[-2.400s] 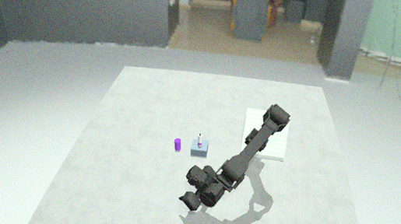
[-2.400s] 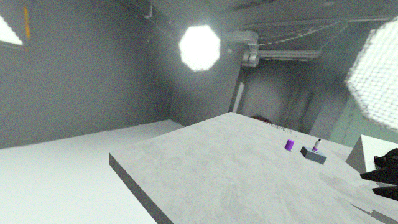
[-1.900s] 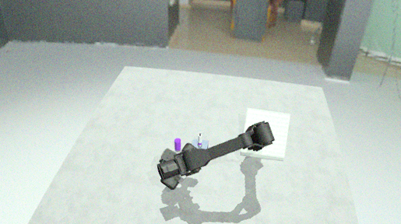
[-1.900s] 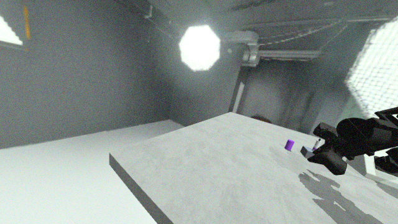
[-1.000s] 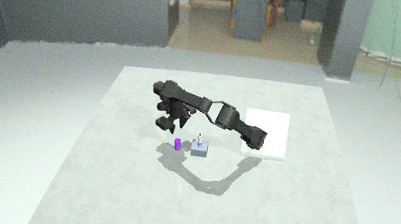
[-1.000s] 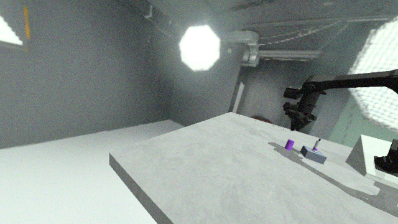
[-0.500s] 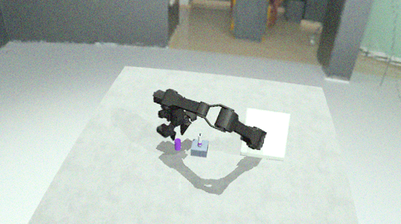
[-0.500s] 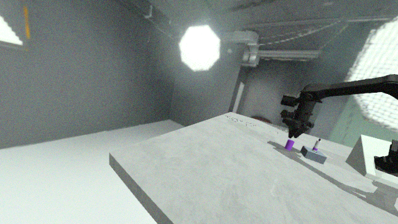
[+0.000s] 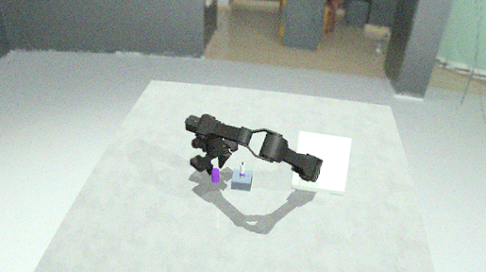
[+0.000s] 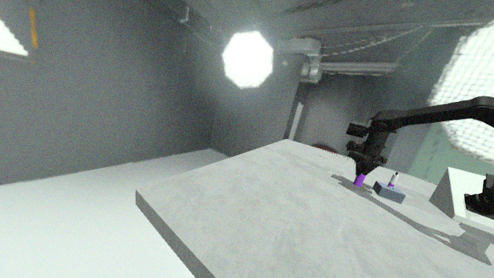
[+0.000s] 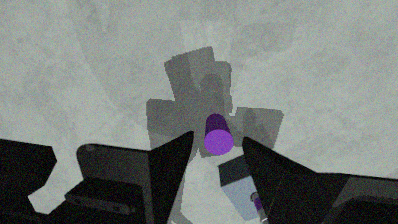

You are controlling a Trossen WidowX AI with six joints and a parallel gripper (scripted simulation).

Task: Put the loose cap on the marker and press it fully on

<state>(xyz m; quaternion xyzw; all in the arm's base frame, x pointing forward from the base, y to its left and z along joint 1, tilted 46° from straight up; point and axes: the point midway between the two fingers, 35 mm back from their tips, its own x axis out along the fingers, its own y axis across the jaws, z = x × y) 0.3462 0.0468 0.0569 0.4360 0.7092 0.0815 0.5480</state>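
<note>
My gripper tip is 2 cm above the marker cap. Also, from my gripper tip: holder block 10 cm behind, 3 cm below, 1 cm to the right.
</note>
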